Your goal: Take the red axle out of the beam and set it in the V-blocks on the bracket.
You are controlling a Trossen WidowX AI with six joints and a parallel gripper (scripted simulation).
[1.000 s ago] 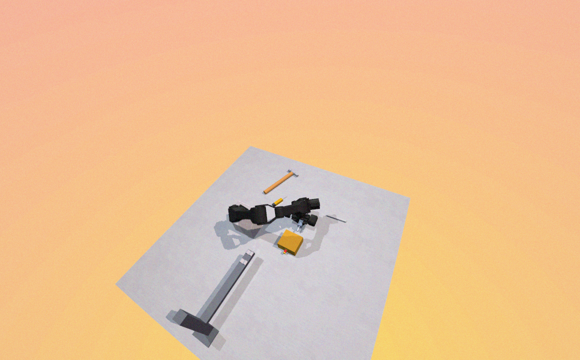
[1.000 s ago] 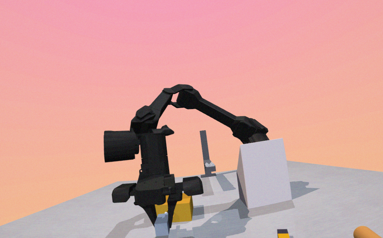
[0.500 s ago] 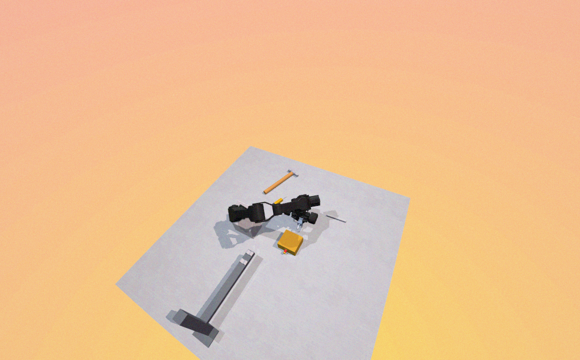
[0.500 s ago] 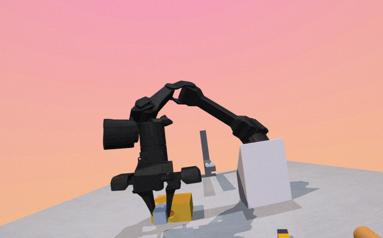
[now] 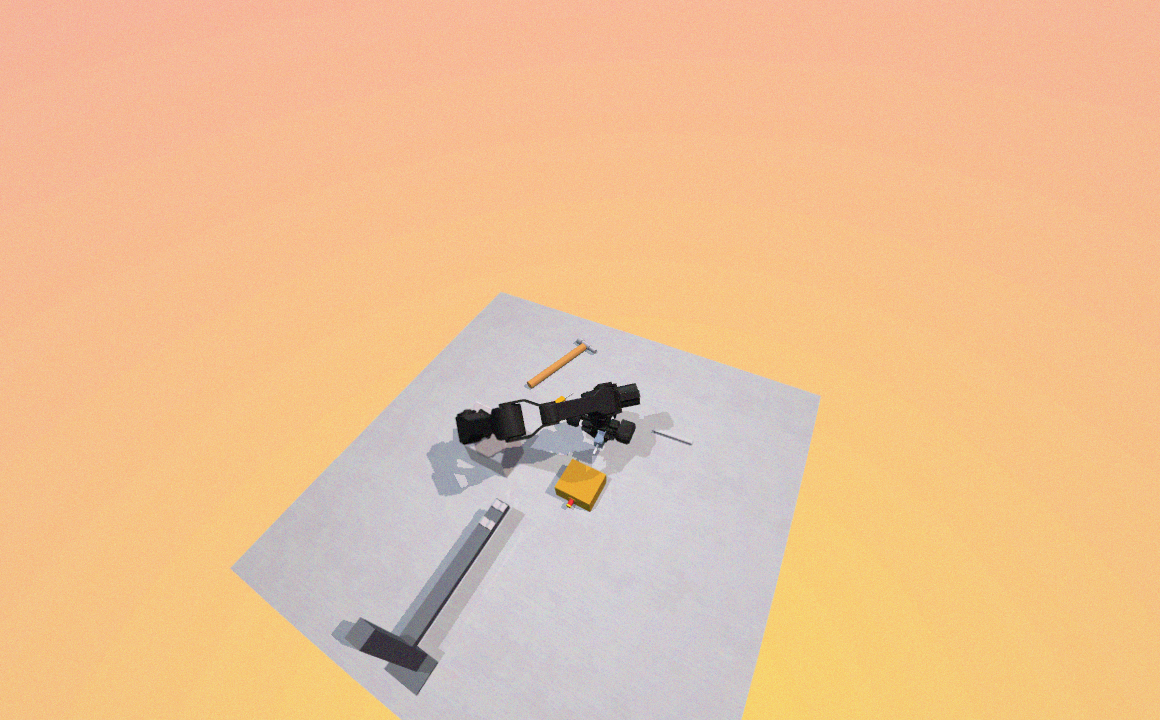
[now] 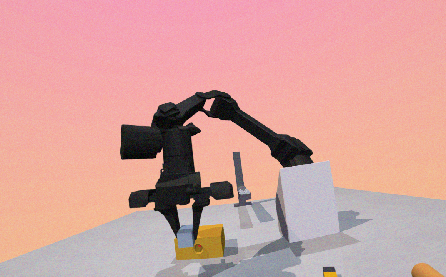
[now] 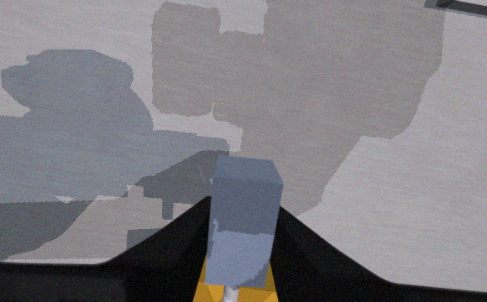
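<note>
Now: gripper tip 13 cm to the left of the yellow beam, 5 cm above it and 1 cm short of it. From my gripper tip the other things lie so: thin grey rod: 16 cm to the left, 16 cm ahead, 7 cm below; then blue-grey block: 2 cm to the right, 1 cm above; then yellow-handled tool: 22 cm behind, 8 cm to the left, 7 cm below.
</note>
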